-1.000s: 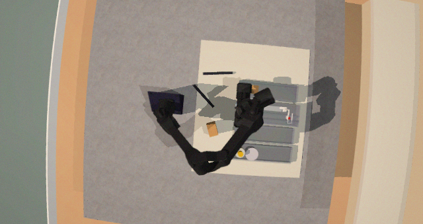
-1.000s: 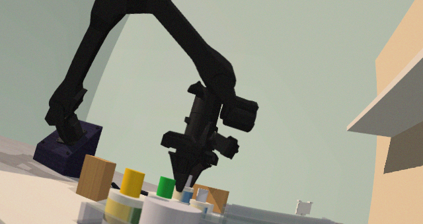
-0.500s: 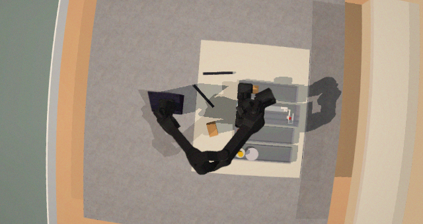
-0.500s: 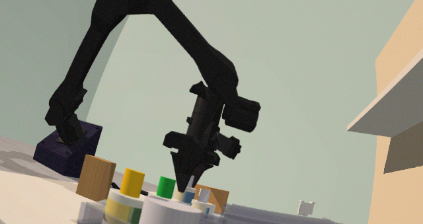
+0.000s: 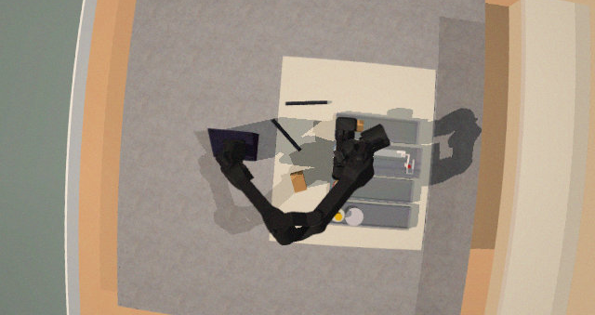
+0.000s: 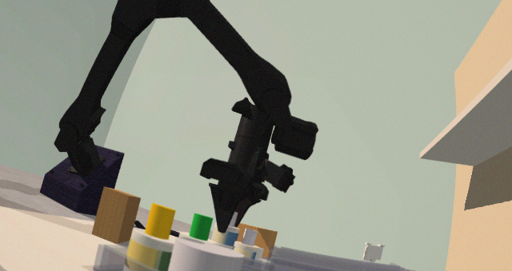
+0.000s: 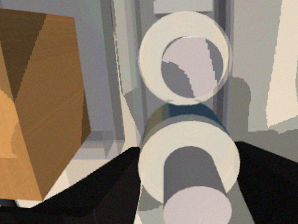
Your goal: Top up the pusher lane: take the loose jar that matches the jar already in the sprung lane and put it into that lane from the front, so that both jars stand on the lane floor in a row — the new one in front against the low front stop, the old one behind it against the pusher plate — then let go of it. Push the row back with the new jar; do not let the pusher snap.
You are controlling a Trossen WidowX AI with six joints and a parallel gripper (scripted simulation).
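My gripper tip is now 150 mm short of the sprung lane, 40 mm to the left of it and 40 mm above it. From my gripper tip the other things lie so: wooden block: 140 mm behind, 110 mm to the right, 20 mm below; white pusher plate: 150 mm ahead, 40 mm to the right, 10 mm below.
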